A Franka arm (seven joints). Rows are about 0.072 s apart.
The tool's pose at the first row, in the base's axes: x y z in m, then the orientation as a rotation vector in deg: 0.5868 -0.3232 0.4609 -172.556 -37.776 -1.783
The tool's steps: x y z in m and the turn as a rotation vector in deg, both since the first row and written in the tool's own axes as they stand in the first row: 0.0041 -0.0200 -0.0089 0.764 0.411 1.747; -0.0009 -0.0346 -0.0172 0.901 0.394 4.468; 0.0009 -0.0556 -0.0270 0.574 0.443 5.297; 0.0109 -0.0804 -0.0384 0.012 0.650 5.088; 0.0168 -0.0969 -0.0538 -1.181 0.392 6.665; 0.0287 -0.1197 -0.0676 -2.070 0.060 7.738; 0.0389 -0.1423 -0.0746 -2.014 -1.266 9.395; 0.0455 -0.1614 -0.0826 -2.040 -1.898 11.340; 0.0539 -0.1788 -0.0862 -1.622 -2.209 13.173; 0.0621 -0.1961 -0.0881 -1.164 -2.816 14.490; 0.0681 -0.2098 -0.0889 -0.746 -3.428 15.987; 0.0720 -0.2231 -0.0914 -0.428 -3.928 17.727; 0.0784 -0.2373 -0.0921 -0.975 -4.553 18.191; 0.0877 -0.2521 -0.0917 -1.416 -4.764 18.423; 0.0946 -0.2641 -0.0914 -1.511 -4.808 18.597
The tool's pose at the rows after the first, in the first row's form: 0.5821 -0.3039 0.4710 -172.274 -34.973 -2.062; 0.5714 -0.2933 0.4799 -172.905 -30.848 -1.866; 0.5642 -0.2741 0.4908 -173.421 -29.638 -2.012; 0.5628 -0.2481 0.5038 -173.863 -30.018 -2.524; 0.5612 -0.2316 0.5202 -175.454 -27.795 -2.472; 0.5623 -0.2068 0.5356 -176.630 -26.282 -2.226; 0.5621 -0.1825 0.5441 -177.211 -23.814 -0.114; 0.5601 -0.1629 0.5533 -177.728 -20.847 0.930; 0.5604 -0.1439 0.5581 -177.678 -17.989 1.624; 0.5606 -0.1249 0.5612 -177.531 -15.950 2.753; 0.5603 -0.1100 0.5629 -177.416 -13.640 3.880; 0.5583 -0.0965 0.5662 -177.365 -10.956 4.814; 0.5582 -0.0810 0.5679 -178.045 -10.288 5.616; 0.5604 -0.0636 0.5685 -178.531 -9.953 5.815; 0.5617 -0.0499 0.5691 -178.645 -9.687 5.861
